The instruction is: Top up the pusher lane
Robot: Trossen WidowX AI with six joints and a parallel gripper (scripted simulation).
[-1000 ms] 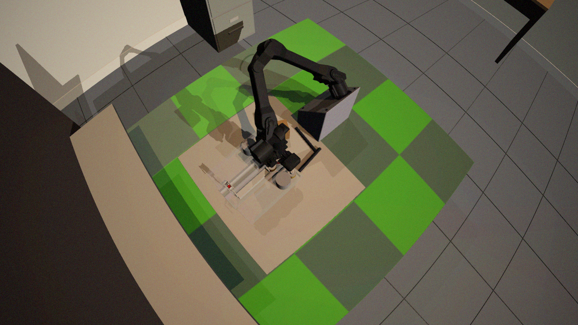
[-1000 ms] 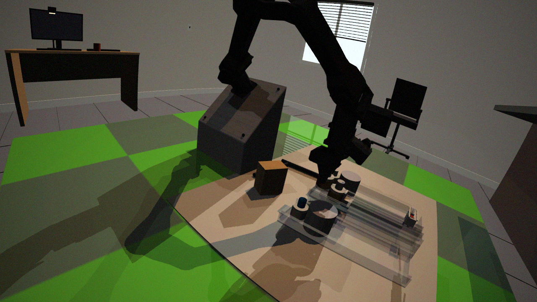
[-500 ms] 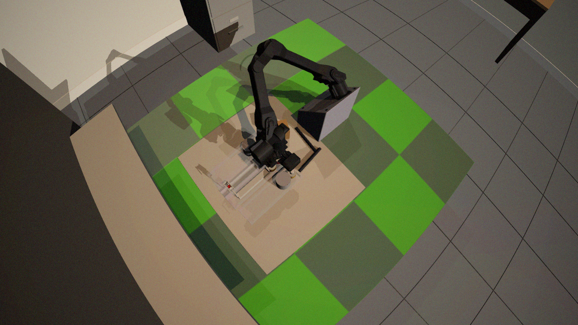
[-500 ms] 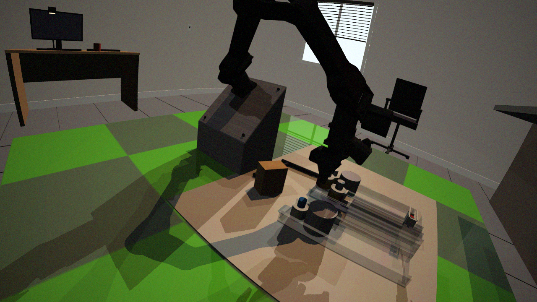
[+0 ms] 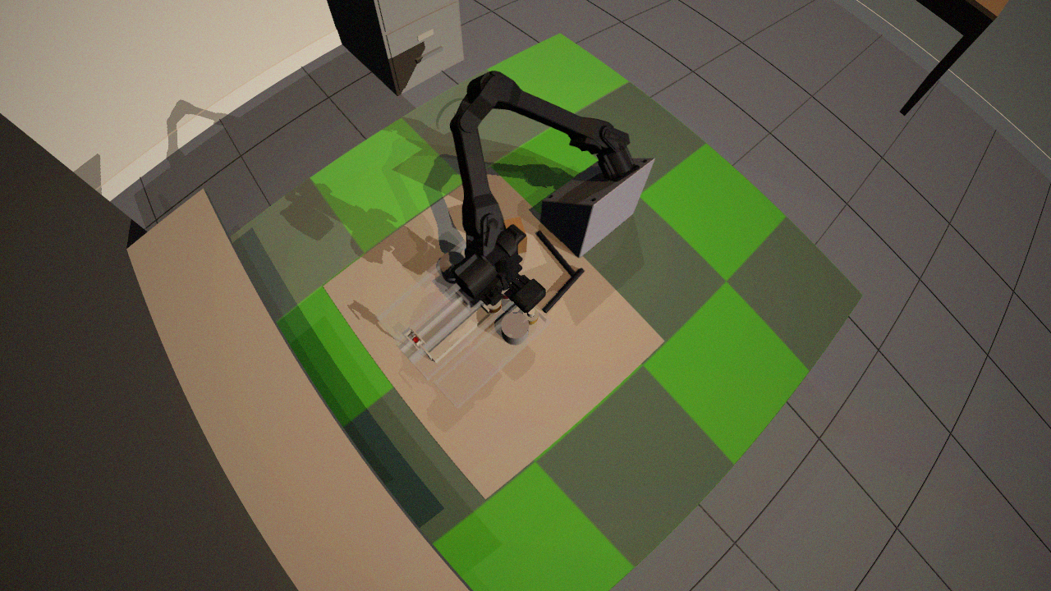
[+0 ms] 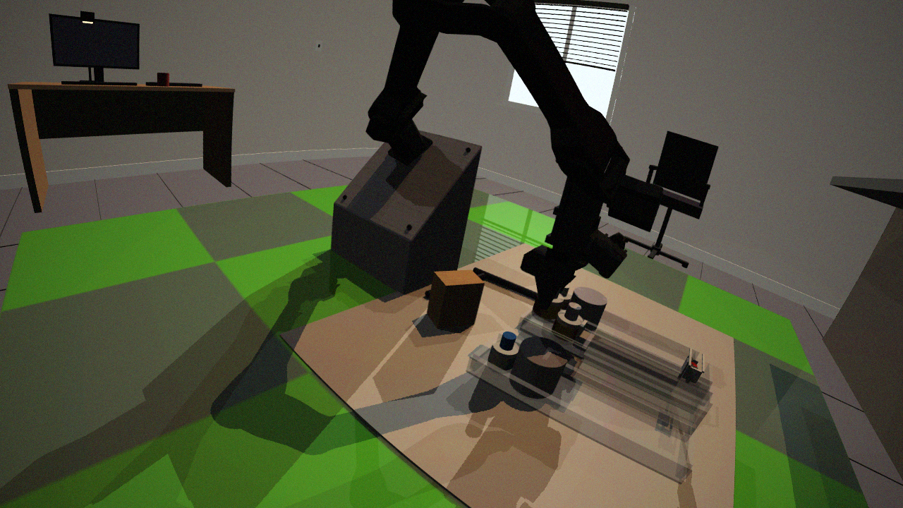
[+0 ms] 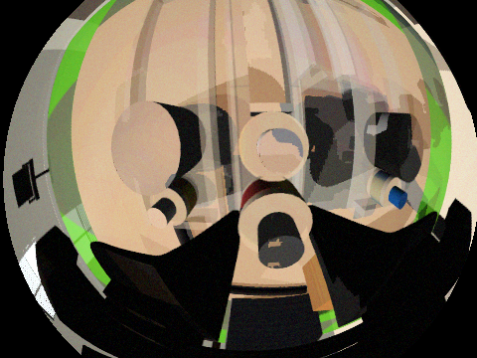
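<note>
Now: the brown box 10 cm to the right of my gripper tip, 9 cm behind it and 1 cm below it. From my gripper tip the other things lie so: clear lane rack (15 cm ahead, 3 cm below); then red mark (23 cm ahead, 2 cm above).
</note>
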